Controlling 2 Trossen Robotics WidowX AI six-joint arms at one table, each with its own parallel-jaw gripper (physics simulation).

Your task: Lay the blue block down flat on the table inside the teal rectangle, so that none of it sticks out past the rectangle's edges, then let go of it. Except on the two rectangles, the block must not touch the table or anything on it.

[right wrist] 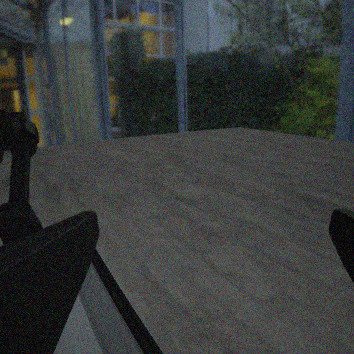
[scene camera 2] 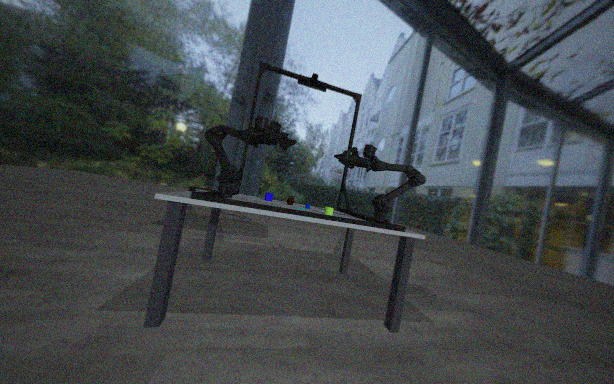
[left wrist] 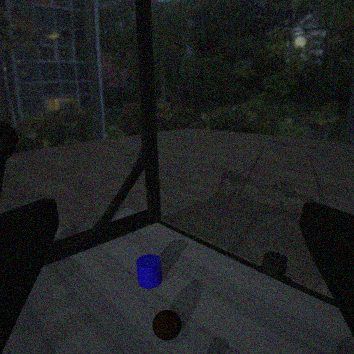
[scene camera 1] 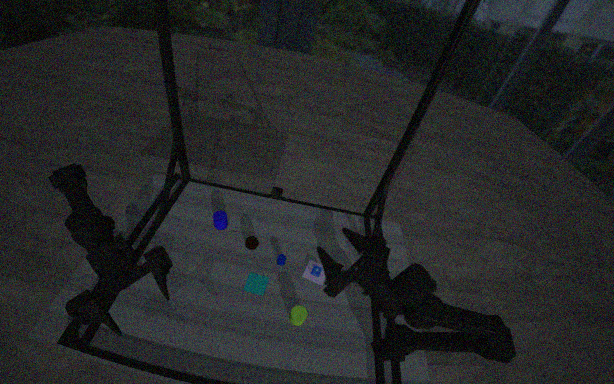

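Pixels of known places: left gripper, between the fingertips: [scene camera 2: 336, 158] [left wrist: 181, 212] [scene camera 1: 330, 237]; right gripper, between the fingertips: [right wrist: 214, 222] [scene camera 2: 292, 138] [scene camera 1: 145, 316]; left arm's base, origin of its link: [scene camera 2: 378, 221] [scene camera 1: 385, 349]; right arm's base, origin of its link: [scene camera 2: 223, 193].
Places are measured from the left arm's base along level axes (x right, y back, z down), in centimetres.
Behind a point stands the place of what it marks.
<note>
The small blue block [scene camera 1: 316, 270] {x 30.6, y -16.0, z 0.0 cm} lies on a pale pinkish rectangle [scene camera 1: 307, 274] {x 30.3, y -19.1, z 1.8 cm}, right of centre in scene camera 1; the left gripper's finger partly covers the rectangle's right side. The teal rectangle [scene camera 1: 256, 284] {x 28.1, y -37.6, z 1.8 cm} lies bare to the left of it. The left gripper [scene camera 1: 332, 239] {x 22.3, y -22.0, z -33.6 cm} [scene camera 2: 336, 157] {x 22.3, y -22.0, z -33.6 cm} [left wrist: 180, 205] {x 22.3, y -22.0, z -33.6 cm} is open and empty, high above the table, its fingers showing beside and above the block in scene camera 1. The right gripper [scene camera 1: 144, 316] {x 8.3, y -59.1, z -32.4 cm} [scene camera 2: 294, 144] {x 8.3, y -59.1, z -32.4 cm} [right wrist: 215, 215] {x 8.3, y -59.1, z -32.4 cm} is open and empty above the table at the left. The block does not show in the wrist views.
A small dark blue cylinder [scene camera 1: 281, 259] {x 35.6, y -28.3, z -1.2 cm} [scene camera 2: 308, 206] {x 34.8, y -28.4, z 0.4 cm} stands between the rectangles. A dark ball [scene camera 1: 251, 243] {x 42.1, y -38.6, z -2.6 cm} [left wrist: 167, 325] {x 42.2, y -37.2, z -2.2 cm}, a larger blue cylinder [scene camera 1: 220, 220] {x 52.4, y -50.0, z -3.5 cm} [left wrist: 149, 271] {x 52.6, y -48.5, z -2.4 cm} and a lime cylinder [scene camera 1: 298, 315] {x 14.8, y -25.9, z -2.5 cm} [scene camera 2: 329, 211] {x 13.0, y -26.7, z -0.3 cm} stand around. Black frame posts [scene camera 1: 172, 100] {x 78.7, y -67.1, z -38.7 cm} rise at the table's edges.
</note>
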